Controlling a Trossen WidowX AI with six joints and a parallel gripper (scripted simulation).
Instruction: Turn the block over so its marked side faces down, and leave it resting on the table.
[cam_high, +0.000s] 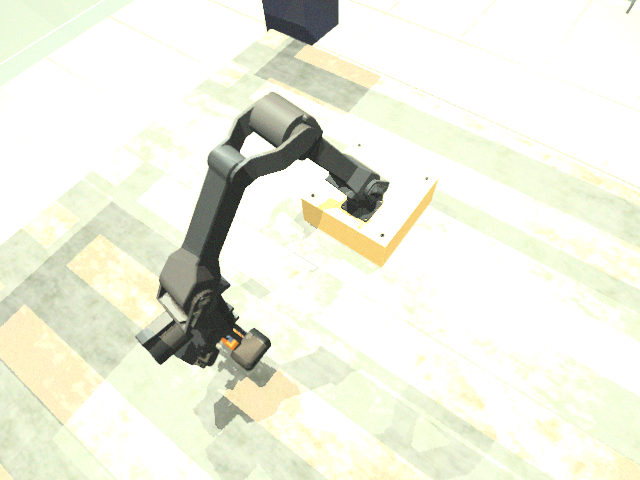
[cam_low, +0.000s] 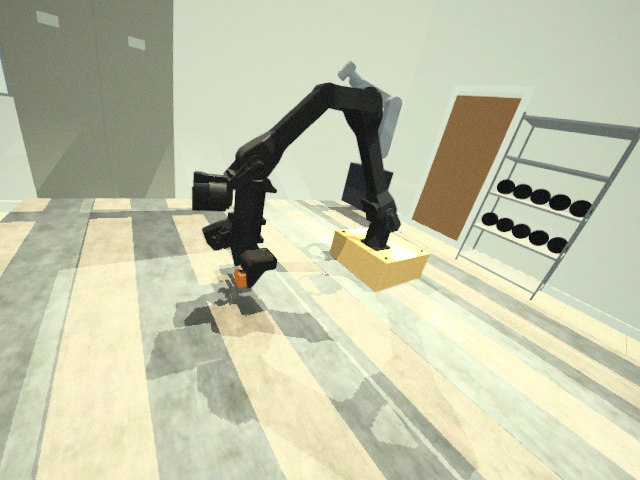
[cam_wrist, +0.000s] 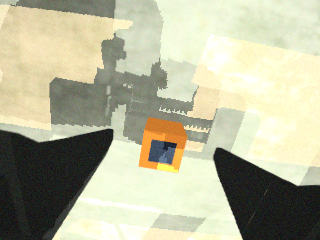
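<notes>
My gripper tip is now 1 cm below the orange block.
</notes>
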